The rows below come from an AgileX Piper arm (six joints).
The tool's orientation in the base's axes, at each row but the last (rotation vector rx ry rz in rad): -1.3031 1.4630 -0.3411; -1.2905 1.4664 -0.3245; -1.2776 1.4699 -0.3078; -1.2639 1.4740 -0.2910; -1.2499 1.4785 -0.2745; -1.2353 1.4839 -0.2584; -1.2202 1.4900 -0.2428; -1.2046 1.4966 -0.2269; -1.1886 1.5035 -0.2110; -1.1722 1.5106 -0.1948; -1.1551 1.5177 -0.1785; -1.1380 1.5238 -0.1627; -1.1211 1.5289 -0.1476
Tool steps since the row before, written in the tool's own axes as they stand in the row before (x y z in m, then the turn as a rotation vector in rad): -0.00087 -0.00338 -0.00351 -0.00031 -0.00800 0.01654; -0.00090 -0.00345 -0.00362 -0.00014 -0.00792 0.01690; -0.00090 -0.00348 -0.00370 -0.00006 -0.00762 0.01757; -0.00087 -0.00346 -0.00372 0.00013 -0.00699 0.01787; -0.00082 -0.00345 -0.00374 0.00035 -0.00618 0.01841; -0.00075 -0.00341 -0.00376 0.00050 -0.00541 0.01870; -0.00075 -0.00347 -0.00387 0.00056 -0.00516 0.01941; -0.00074 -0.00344 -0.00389 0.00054 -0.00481 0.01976; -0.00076 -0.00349 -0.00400 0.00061 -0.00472 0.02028; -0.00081 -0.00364 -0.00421 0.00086 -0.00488 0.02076; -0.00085 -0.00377 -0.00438 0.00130 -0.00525 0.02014; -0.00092 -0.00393 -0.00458 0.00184 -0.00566 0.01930; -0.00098 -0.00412 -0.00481 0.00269 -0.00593 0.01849
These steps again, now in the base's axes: -0.00133 -0.00195 0.00435 0.01784 0.00439 0.00034; -0.00137 -0.00208 0.00443 0.01813 0.00443 0.00006; -0.00140 -0.00221 0.00445 0.01854 0.00477 -0.00045; -0.00140 -0.00231 0.00439 0.01849 0.00500 -0.00113; -0.00139 -0.00244 0.00432 0.01854 0.00540 -0.00205; -0.00140 -0.00256 0.00422 0.01840 0.00574 -0.00280; -0.00144 -0.00271 0.00426 0.01886 0.00613 -0.00325; -0.00145 -0.00279 0.00420 0.01895 0.00646 -0.00361; -0.00150 -0.00292 0.00424 0.01934 0.00669 -0.00389; -0.00158 -0.00313 0.00439 0.01986 0.00666 -0.00410; -0.00164 -0.00333 0.00451 0.01962 0.00586 -0.00395; -0.00172 -0.00354 0.00467 0.01923 0.00487 -0.00378; -0.00180 -0.00379 0.00485 0.01883 0.00374 -0.00394
